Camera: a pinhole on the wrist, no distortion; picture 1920 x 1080 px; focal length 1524.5 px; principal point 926.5 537.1 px. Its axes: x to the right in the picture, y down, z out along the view. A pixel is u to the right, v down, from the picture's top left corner.
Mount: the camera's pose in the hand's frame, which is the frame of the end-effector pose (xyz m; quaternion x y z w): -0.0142 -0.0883 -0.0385 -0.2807 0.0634 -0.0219 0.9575
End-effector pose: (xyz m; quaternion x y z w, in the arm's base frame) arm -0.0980 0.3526 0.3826 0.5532 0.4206 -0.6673 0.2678
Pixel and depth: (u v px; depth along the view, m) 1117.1 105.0 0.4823
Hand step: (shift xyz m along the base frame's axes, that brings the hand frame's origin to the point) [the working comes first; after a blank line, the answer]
In the camera's frame: 0.0603 -0.1367 0.4823

-0.2069 -0.3831 -0.1037
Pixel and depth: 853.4 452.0 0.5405
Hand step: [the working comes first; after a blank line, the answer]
In the camera's frame: -0.0259 -0.0302 0.5405

-0.0834 -0.4559 -0.0633
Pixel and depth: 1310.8 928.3 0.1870
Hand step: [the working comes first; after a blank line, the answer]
In the camera's frame: 0.0471 0.0480 0.1870

-0.0187 -0.0923 -0.0656
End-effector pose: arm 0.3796 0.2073 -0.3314 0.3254 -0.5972 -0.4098 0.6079
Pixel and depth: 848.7 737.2 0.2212
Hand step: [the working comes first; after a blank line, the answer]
In the camera's frame: -0.0113 0.0290 0.2212

-0.1248 0.0335 0.0608
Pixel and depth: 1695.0 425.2 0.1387
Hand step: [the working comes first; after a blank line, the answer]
In the camera's frame: 0.0699 -0.0102 0.1387

-0.0813 -0.0709 0.0145
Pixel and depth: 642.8 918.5 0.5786
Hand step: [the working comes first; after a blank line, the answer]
In the camera's frame: -0.1077 0.1448 0.5786

-0.3345 0.2322 0.3196
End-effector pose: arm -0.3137 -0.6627 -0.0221 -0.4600 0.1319 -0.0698 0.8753
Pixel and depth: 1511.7 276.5 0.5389
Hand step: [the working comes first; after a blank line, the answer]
In the camera's frame: 0.2069 -0.0921 0.5389

0.3800 0.3413 0.1063
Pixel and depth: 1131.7 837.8 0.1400
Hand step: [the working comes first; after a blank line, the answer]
In the camera's frame: 0.0188 0.0276 0.1400

0.0404 0.0473 0.0225
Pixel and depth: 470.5 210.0 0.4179
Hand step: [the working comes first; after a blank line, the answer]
In the camera's frame: -0.1250 -0.0897 0.4179

0.0308 0.3524 0.1584
